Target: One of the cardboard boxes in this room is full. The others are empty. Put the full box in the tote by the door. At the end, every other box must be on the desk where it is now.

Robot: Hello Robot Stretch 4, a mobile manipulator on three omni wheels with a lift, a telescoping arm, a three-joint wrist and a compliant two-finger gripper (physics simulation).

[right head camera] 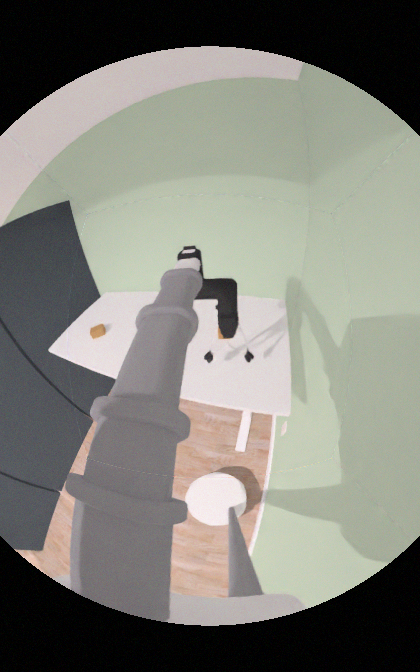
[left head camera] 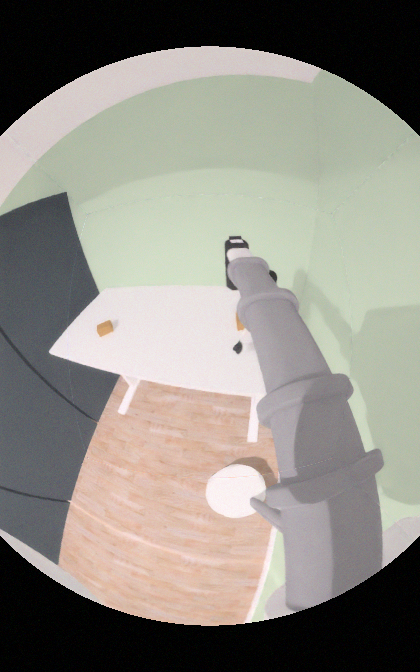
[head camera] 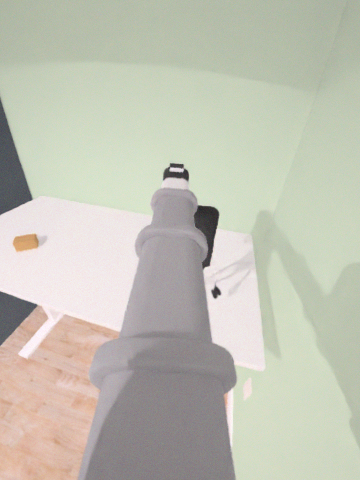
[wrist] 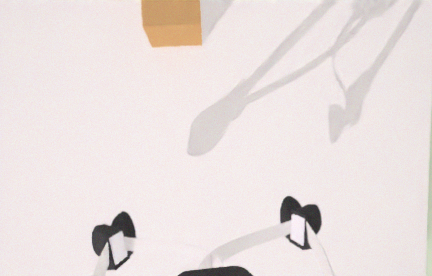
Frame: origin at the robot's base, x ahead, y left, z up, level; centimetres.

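Where they show: gripper, fingertip midpoint: (wrist: 208,221).
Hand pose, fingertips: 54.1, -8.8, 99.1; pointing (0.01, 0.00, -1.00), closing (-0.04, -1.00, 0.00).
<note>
After its pixels a point has its place, as x, y, z.
A small orange-brown cardboard box (head camera: 25,242) @[80.2, 68.3, 96.5] (left head camera: 104,328) (right head camera: 97,331) sits near the left end of the white desk (head camera: 90,270) @[69.6, 33.8, 92.2] (left head camera: 165,340) (right head camera: 255,385) (wrist: 75,125) @[65.4, 5.2, 92.2]. A second box (left head camera: 240,321) (right head camera: 221,333) (wrist: 172,25) @[73.6, -7.5, 97.2] sits toward the desk's right part, partly hidden by the arm or wrist in the head views and cut by the top edge in the wrist view. My gripper (right head camera: 229,356) (wrist: 208,221) @[54.1, -8.8, 99.1] is open and empty, over the desk, its fingertips on the near side of the second box. Whether either box is full cannot be told. The tote does not show.
Dark panels (left head camera: 35,310) (right head camera: 35,320) stand left of the desk. Green walls meet behind and to the right of it. A white round object (left head camera: 235,491) (right head camera: 215,499) is low in front of the desk, over the wooden floor (head camera: 55,400) @[45.1, 67.5, -2.8] (left head camera: 165,465).
</note>
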